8 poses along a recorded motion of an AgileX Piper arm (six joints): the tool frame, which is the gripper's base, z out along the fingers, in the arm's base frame.
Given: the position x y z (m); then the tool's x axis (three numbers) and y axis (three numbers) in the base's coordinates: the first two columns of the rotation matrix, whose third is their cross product.
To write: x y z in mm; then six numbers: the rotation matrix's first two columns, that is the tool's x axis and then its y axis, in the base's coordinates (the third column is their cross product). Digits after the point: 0 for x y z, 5 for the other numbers.
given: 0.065 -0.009 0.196 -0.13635 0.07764 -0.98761 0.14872 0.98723 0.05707
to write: 65 -9 196 -0.13635 0.07764 -0.98761 0.14872 0.98723 0.05707
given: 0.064 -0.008 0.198 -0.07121 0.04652 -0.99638 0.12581 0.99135 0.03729
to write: 64 -8 198 -0.07121 0.04652 -0.99638 0.12581 0.99135 0.03729
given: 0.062 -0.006 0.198 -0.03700 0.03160 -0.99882 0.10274 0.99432 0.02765
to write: 62 -6 198 -0.03700 0.03160 -0.99882 0.10274 0.99432 0.02765
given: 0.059 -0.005 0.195 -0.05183 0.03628 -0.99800 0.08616 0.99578 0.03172
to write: 59 -5 195 -0.05183 0.03628 -0.99800 0.08616 0.99578 0.03172
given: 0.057 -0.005 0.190 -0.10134 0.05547 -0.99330 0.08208 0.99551 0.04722
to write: 57 -5 190 -0.10134 0.05547 -0.99330 0.08208 0.99551 0.04722
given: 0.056 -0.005 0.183 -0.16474 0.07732 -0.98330 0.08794 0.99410 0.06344
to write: 56 -5 183 -0.16474 0.07732 -0.98330 0.08794 0.99410 0.06344
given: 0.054 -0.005 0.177 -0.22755 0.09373 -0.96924 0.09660 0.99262 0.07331
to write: 54 -5 177 -0.22755 0.09373 -0.96924 0.09660 0.99262 0.07331
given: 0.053 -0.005 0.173 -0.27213 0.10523 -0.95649 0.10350 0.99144 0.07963
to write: 53 -5 173 -0.27213 0.10523 -0.95649 0.10350 0.99144 0.07963
